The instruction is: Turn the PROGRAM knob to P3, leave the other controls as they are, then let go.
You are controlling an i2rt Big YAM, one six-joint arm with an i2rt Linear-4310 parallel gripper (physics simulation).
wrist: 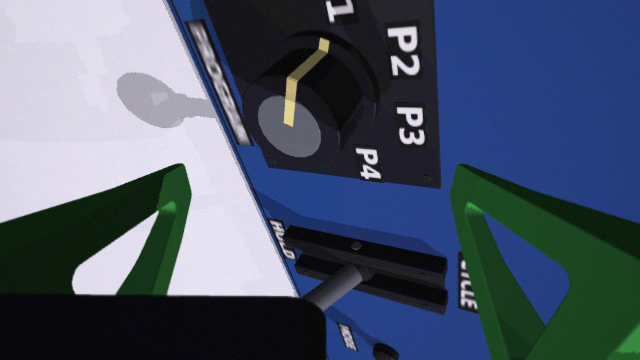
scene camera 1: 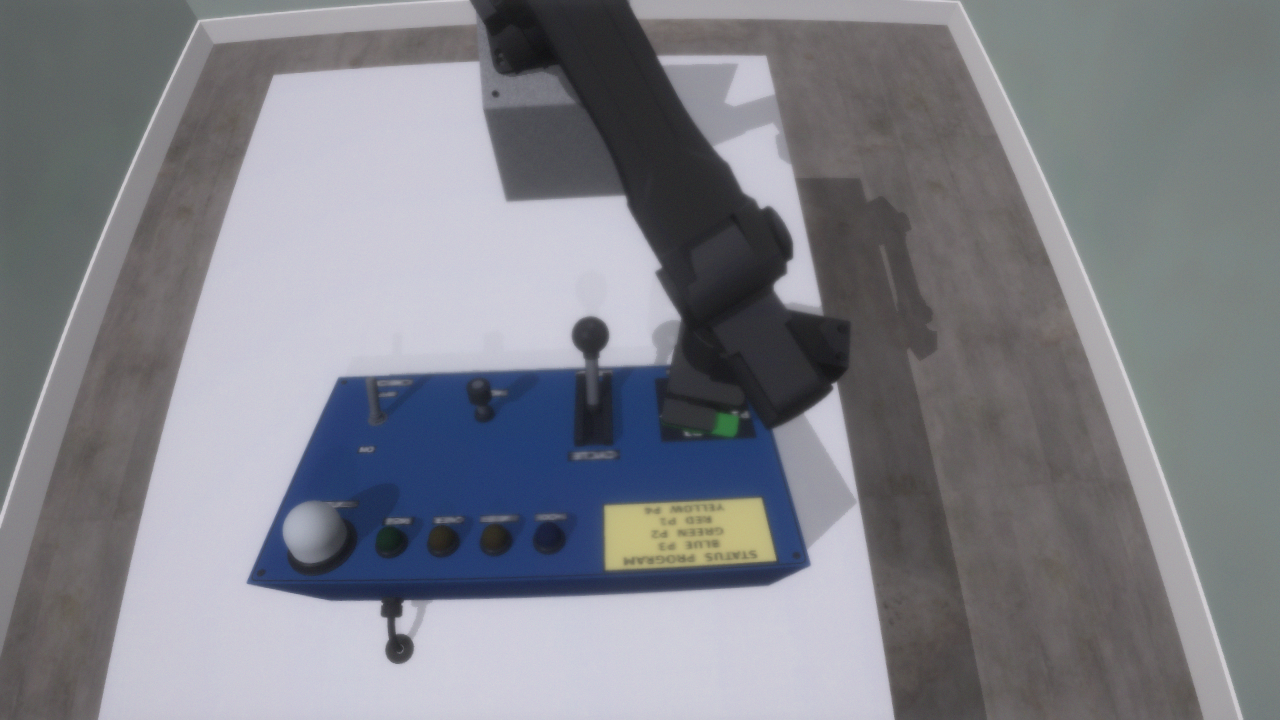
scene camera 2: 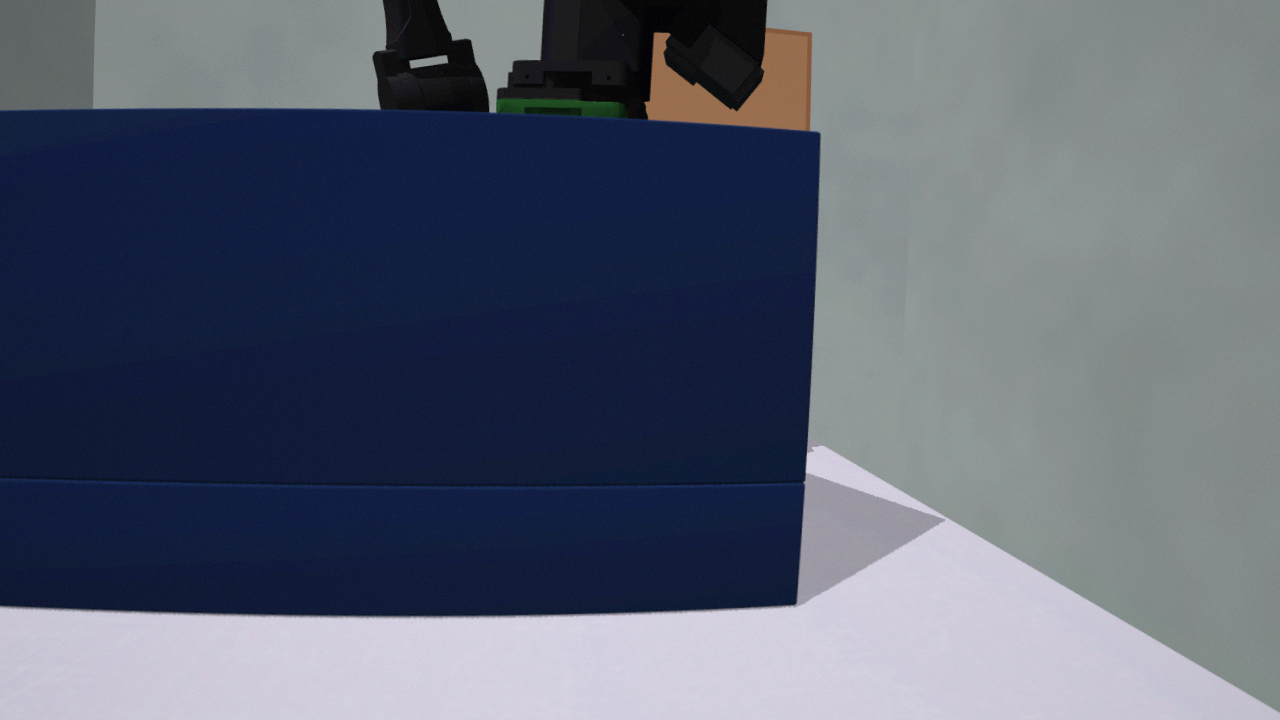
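Seen in the pictures: gripper, fingertip midpoint: (wrist: 320,178) (scene camera 1: 698,386); arm's base, origin of the base link: (scene camera 1: 537,32).
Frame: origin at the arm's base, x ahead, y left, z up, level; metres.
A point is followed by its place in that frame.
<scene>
The black PROGRAM knob (wrist: 345,100) @[y 0.096, x 0.480, z -0.117 m] has a grey cap and a yellow pointer line, which points toward the P1 label, partly cut off at the top of the wrist view. The P2 label (wrist: 404,51) @[y 0.102, x 0.506, z -0.127 m], P3 label (wrist: 411,126) @[y 0.070, x 0.500, z -0.127 m] and P4 label (wrist: 368,164) @[y 0.051, x 0.475, z -0.137 m] sit around it. My gripper (wrist: 320,178) @[y 0.083, x 0.465, z -0.093 m] is open, its green fingers wide apart with nothing between them. In the wrist view the knob shows beyond the fingertips, between their lines. In scene camera 1 the gripper hangs over the knob's plate (scene camera 1: 669,435) @[y 0.045, x 0.498, z -0.126 m] and hides the knob. The blue panel hides the fingertips in scene camera 2.
The CYCLE lever (scene camera 1: 590,335) @[y -0.015, x 0.391, z -0.075 m] (wrist: 340,286) @[y -0.018, x 0.433, z -0.124 m] stands beside the knob's plate. The MODE knob (scene camera 1: 479,391) @[y -0.139, x 0.416, z -0.100 m], CHECK toggle (scene camera 1: 374,402) @[y -0.257, x 0.393, z -0.124 m], several round buttons and a white dome (scene camera 1: 314,531) @[y -0.286, x 0.546, z -0.032 m] are on the blue panel (scene camera 1: 501,470) @[y -0.130, x 0.501, z -0.112 m] (scene camera 2: 402,313) @[y -0.015, x 0.638, z -0.128 m]. A yellow status card (scene camera 1: 689,534) @[y 0.032, x 0.610, z -0.075 m] lies near its edge.
</scene>
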